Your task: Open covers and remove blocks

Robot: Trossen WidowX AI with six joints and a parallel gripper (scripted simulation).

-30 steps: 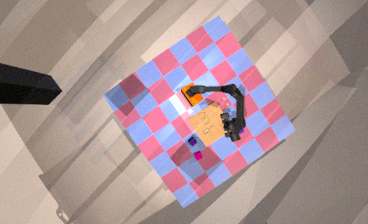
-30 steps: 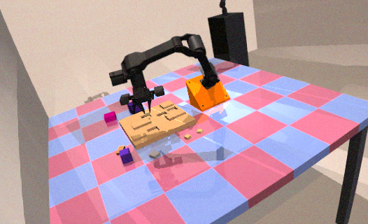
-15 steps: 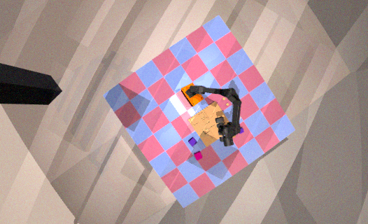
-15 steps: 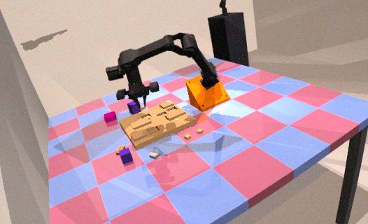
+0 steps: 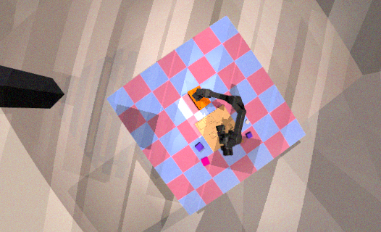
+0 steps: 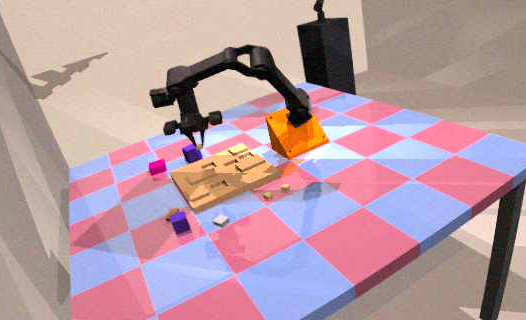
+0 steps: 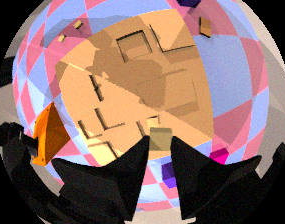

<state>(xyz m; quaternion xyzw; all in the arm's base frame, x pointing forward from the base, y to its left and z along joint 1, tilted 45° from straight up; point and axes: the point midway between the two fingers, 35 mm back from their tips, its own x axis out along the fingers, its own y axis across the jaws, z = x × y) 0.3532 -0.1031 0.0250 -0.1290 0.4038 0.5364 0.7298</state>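
Now: gripper tip 3 cm past the tan puzzle board, 3 cm to the right of it and 10 cm above it. Round my gripper tip: magenta block (11 cm ahead, 23 cm to the right, 11 cm below); orange piece (18 cm ahead, 12 cm to the left, 12 cm below).
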